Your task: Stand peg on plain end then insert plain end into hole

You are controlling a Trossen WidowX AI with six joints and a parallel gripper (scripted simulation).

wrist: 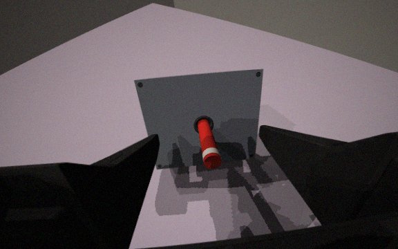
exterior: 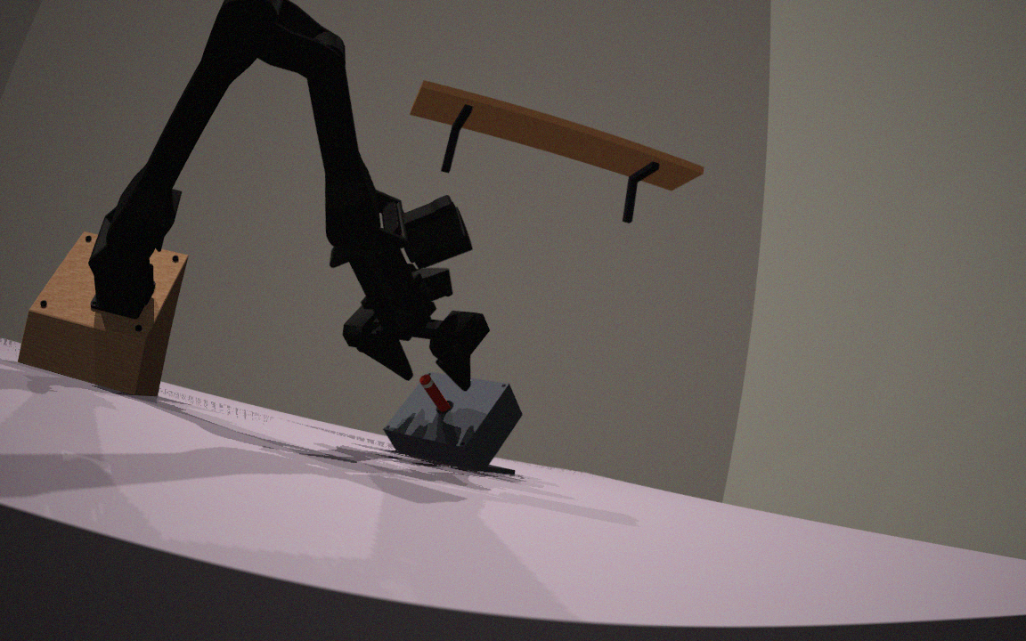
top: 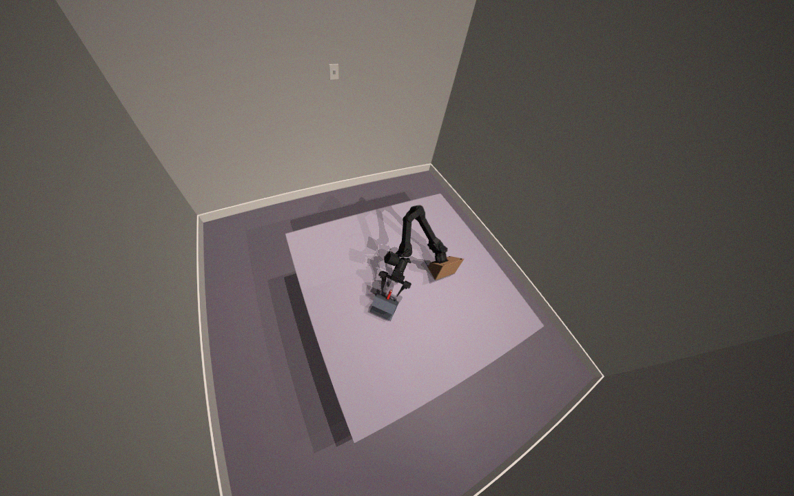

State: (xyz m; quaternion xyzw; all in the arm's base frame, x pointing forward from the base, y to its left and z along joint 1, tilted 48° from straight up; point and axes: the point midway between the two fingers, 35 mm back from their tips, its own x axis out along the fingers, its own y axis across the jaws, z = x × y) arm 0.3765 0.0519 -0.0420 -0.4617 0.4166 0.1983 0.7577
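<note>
Right now the red peg is 1 cm below my gripper tip. Round my gripper tip: grey sloped panel: 4 cm below, 3 cm to the left, 3 cm ahead.
</note>
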